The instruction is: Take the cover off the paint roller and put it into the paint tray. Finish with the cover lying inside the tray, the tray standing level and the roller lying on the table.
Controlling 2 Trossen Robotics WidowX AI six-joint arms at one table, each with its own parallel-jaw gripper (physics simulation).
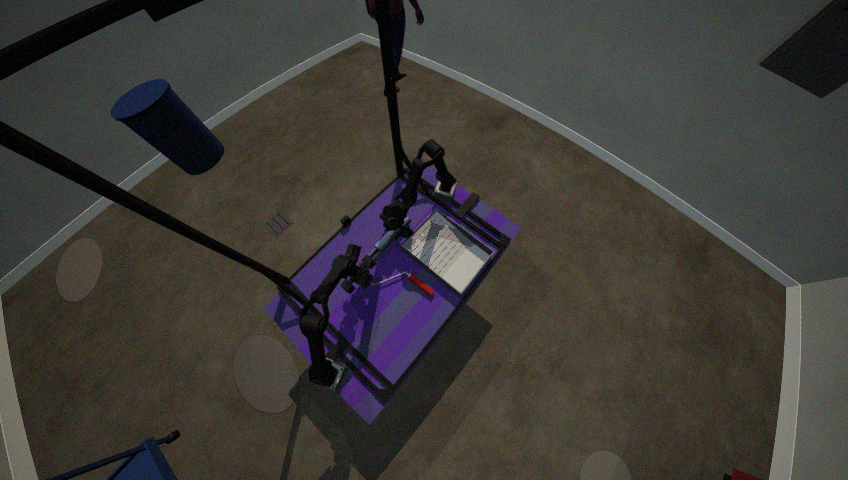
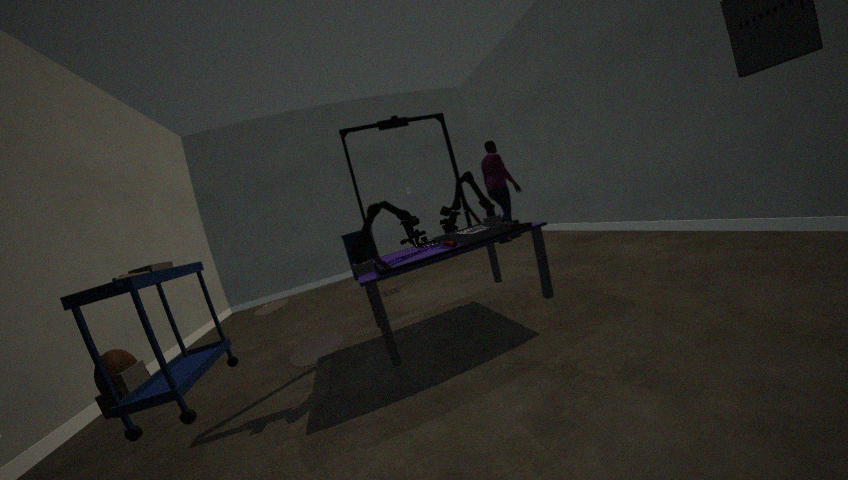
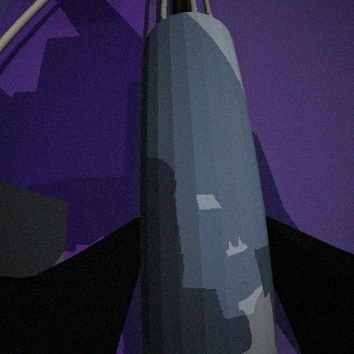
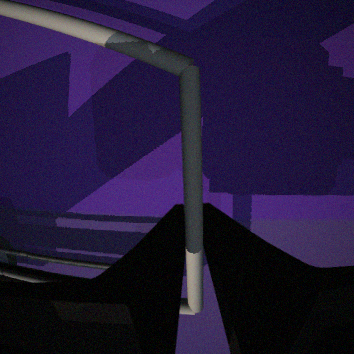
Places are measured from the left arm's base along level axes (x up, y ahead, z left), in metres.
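Pixels of known places: left gripper, between the fingertips: (image 1: 391,236) (image 2: 446,238) (image 3: 200,224); right gripper, between the fingertips: (image 2: 418,248) (image 4: 191,211); left arm's base, origin of its link: (image 1: 445,187) (image 2: 491,216); right arm's base, origin of its link: (image 1: 329,374) (image 2: 361,262).
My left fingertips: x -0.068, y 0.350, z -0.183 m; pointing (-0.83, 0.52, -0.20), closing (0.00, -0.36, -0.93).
Ahead of a thing's pixels: the offset from my left fingertips to its top centre. "spot": to the spot under its first point. Level surfaces: height alone.
The grey-blue cover @[dx +0.039, dy -0.013, dz +0.005 m] (image 1: 387,239) (image 3: 205,150) lies between the fingers of my left gripper (image 3: 200,224), which is shut on it. Thin cage wires @[spot: dx +0.021, dy +0.129, dz -0.031 m] (image 3: 164,9) show beyond the cover's far end, so the cover is at least partly off the cage. My right gripper (image 4: 191,211) is shut on the roller's metal rod @[spot: dx +0.011, dy +0.262, dz -0.007 m] (image 4: 191,150), near its bend. The roller's red handle @[spot: dx +0.014, dy +0.191, dz +0.236 m] (image 1: 421,284) (image 2: 450,243) points away from the arms, beside the tray. The paint tray @[dx +0.045, dy -0.018, dz +0.299 m] (image 1: 467,267) stands level on the table, with no cover inside. How far the cage reaches inside the cover is hidden.
The purple table @[dx -0.020 m] (image 1: 410,333) carries black rails along its sides and a dark frame rising above it. A dark block (image 1: 468,204) lies near the left arm's base. A blue cart (image 2: 178,380) and a person (image 2: 495,172) stand away from the table.
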